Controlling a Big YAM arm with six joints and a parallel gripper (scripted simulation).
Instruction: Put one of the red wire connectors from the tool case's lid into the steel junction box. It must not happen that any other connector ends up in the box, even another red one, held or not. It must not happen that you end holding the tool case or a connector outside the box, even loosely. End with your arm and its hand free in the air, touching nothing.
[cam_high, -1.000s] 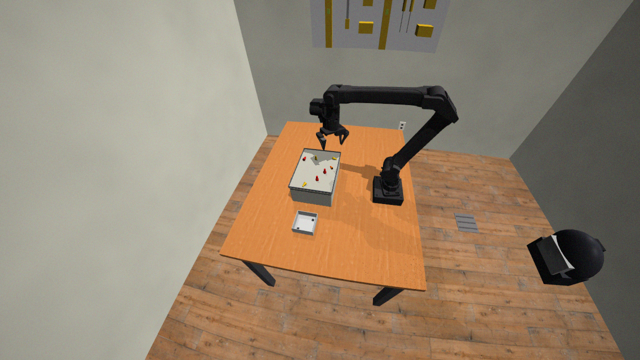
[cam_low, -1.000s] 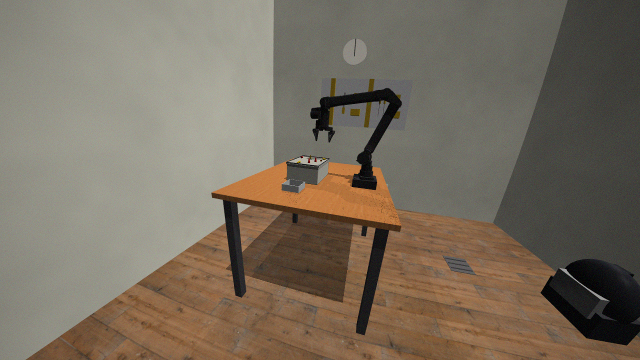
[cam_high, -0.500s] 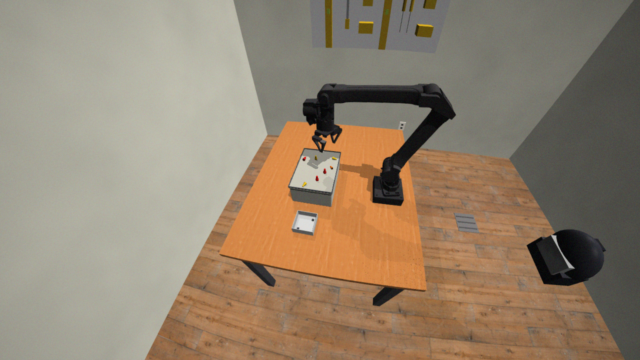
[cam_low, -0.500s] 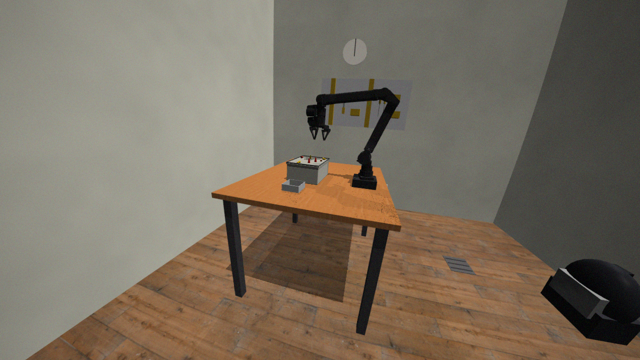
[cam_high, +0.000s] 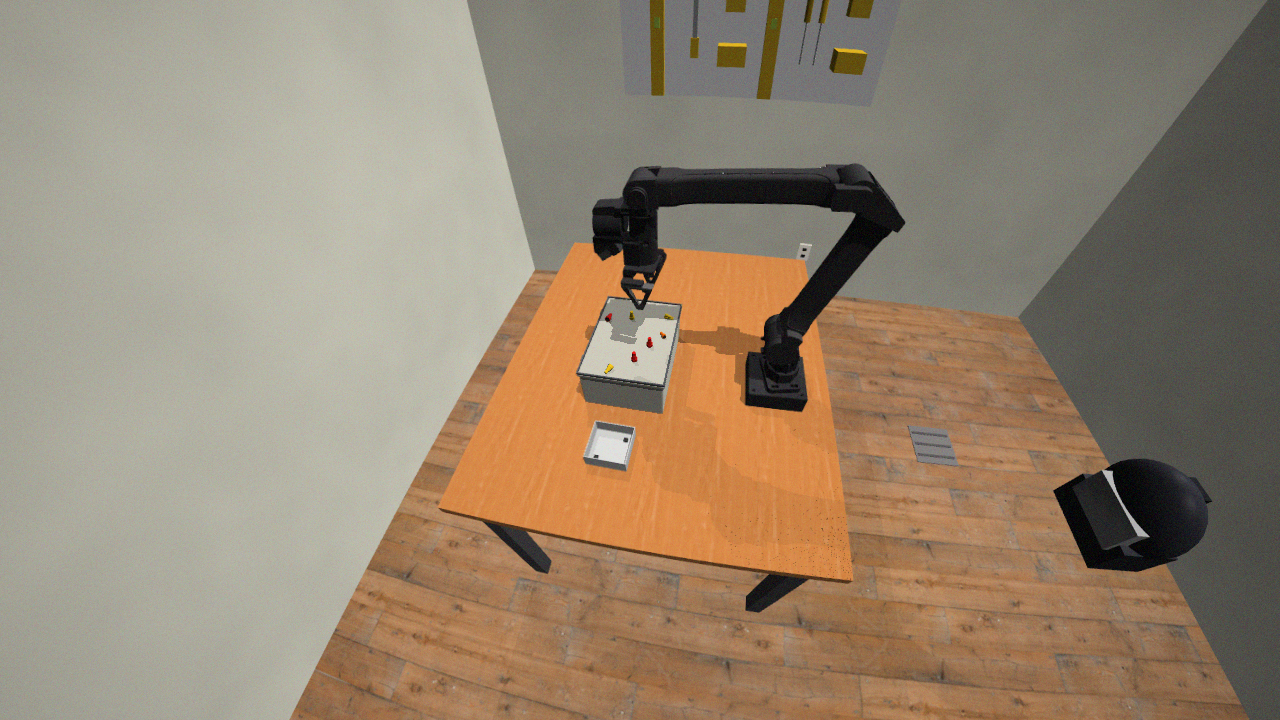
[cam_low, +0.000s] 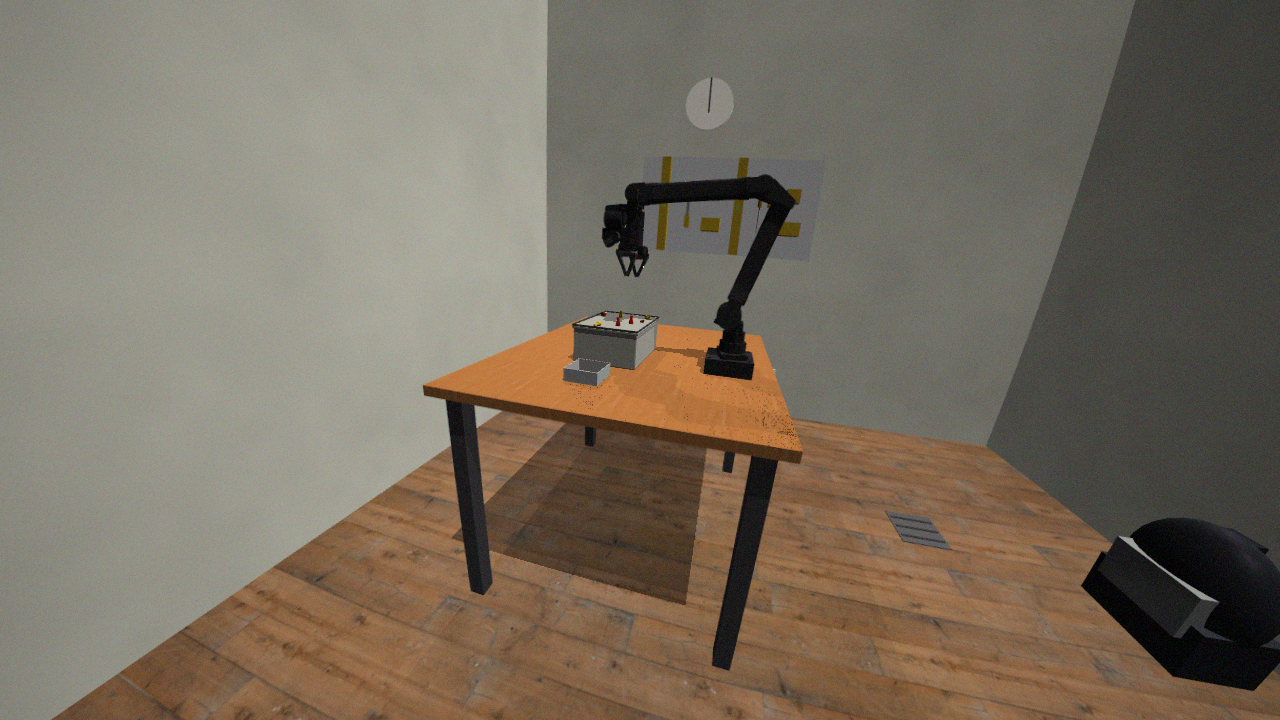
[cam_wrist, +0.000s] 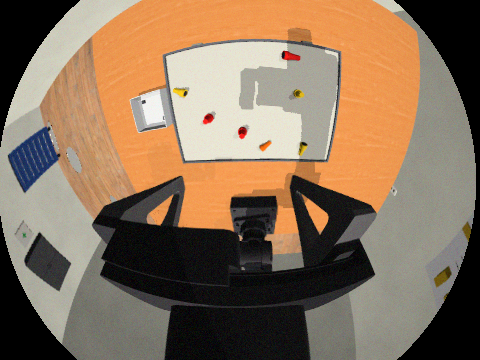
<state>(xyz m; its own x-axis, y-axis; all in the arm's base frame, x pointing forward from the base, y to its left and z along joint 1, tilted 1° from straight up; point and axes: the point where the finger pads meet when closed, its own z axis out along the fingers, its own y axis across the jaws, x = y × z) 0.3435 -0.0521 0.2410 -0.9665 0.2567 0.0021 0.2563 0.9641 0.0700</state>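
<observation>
The grey tool case is 40 mm ahead of my hand, 30 mm to the right of it and 200 mm below it.
</observation>
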